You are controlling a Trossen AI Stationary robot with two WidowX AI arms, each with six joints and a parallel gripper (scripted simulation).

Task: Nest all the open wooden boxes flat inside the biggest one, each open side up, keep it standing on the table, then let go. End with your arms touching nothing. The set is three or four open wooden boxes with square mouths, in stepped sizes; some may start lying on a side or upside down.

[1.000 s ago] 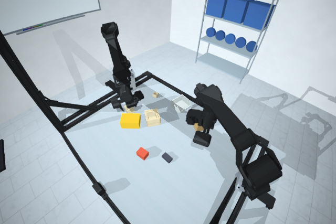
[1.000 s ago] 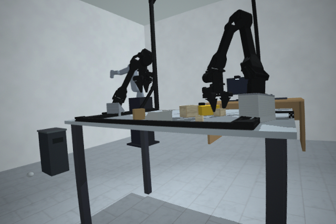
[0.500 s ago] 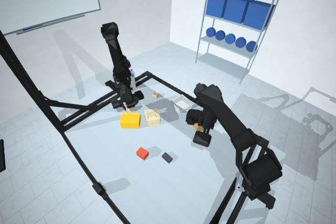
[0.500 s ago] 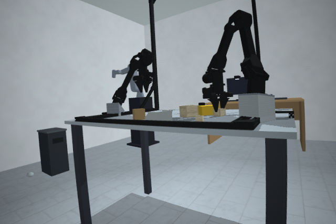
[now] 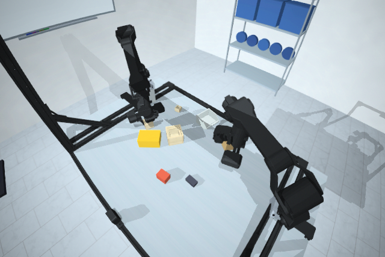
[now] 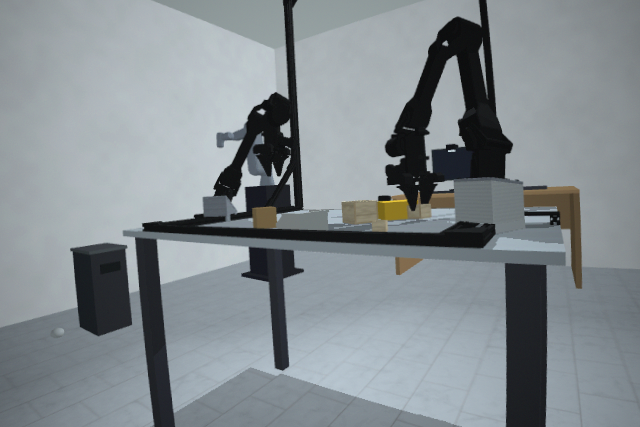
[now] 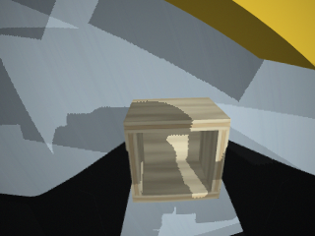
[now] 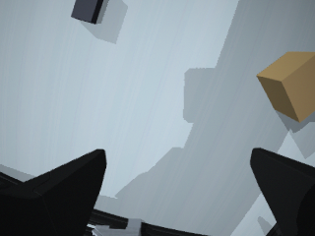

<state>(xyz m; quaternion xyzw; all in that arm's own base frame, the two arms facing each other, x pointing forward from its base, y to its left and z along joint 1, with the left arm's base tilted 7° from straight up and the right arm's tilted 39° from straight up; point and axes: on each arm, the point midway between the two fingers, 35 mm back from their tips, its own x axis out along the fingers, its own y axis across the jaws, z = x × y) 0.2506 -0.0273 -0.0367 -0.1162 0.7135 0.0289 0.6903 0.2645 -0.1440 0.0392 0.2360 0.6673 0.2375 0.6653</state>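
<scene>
The yellow block lies 90 mm to the right of my left hand, 50 mm behind it and 40 mm below it. Round my left hand: white tray 270 mm ahead, 190 mm to the right, 40 mm below; dark block 390 mm to the right, 60 mm below, 40 mm behind; red block 290 mm to the right, 120 mm behind, 50 mm below.
Now: right hand 14 cm past the dark block, 7 cm to the right of it and 18 cm above it. The rest, counted from my right hand: white tray 17 cm ahead, 27 cm to the left, 16 cm below; then tan block 13 cm ahead, 9 cm to the left, 16 cm below; then red block 22 cm behind, 17 cm to the left, 17 cm below.
</scene>
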